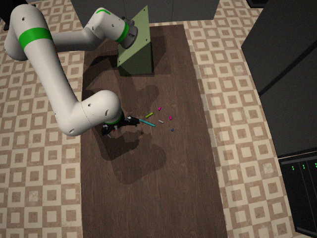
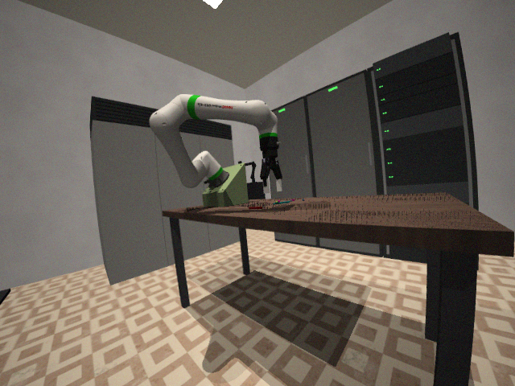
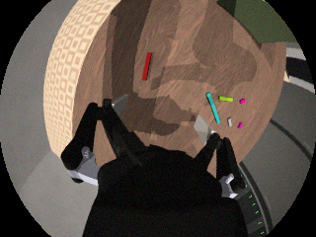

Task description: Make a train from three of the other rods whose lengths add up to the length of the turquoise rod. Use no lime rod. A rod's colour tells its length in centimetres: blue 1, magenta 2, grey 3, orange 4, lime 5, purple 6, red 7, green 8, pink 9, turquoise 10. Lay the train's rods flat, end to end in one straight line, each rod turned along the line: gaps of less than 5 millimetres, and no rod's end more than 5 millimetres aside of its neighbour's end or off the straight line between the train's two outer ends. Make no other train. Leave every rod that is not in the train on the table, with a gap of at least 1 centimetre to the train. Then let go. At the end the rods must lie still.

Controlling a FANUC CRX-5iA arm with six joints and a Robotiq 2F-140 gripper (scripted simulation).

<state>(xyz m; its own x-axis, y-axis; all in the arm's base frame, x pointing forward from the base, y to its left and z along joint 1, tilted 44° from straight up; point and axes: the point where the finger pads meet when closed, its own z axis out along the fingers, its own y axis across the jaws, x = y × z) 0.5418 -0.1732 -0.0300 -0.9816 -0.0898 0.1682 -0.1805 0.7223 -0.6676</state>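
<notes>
My gripper is now 28 cm to the right of the small blue rod, 8 cm above it and 2 cm short of it. Also, from my hand: lime rod (15 cm to the left, 10 cm behind, 8 cm below); then red rod (8 cm below, 7 cm to the right, 6 cm behind); then turquoise rod (14 cm to the left, 8 cm below, 5 cm behind).
</notes>
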